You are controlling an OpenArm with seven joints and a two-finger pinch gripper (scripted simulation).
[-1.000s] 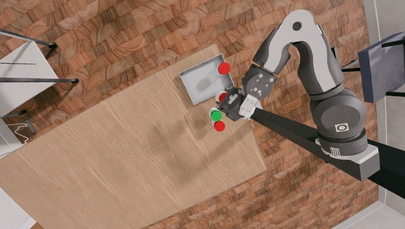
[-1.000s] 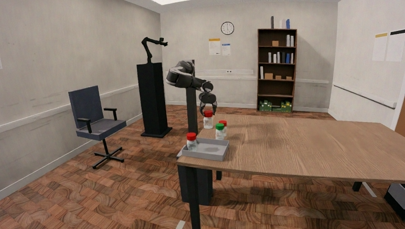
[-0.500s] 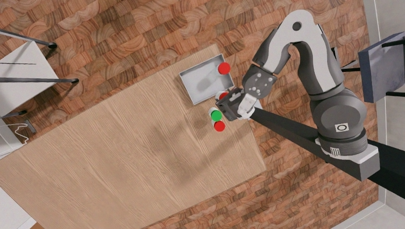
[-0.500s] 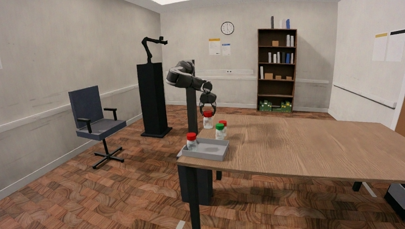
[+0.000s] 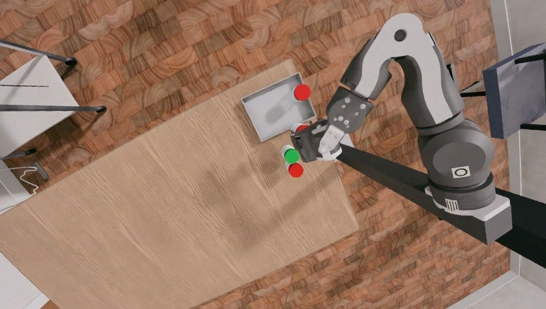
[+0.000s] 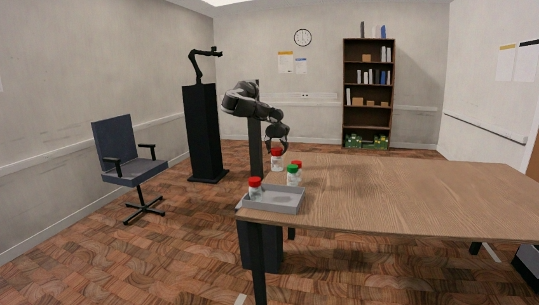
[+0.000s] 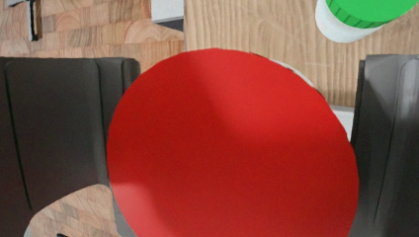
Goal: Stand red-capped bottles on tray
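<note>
Now: hand 190 mm above the grey tray, 100 mm to the left of it and 10 mm short of it. Round my hand: green-capped bottle: 160 mm below, 80 mm to the left, 60 mm ahead.
</note>
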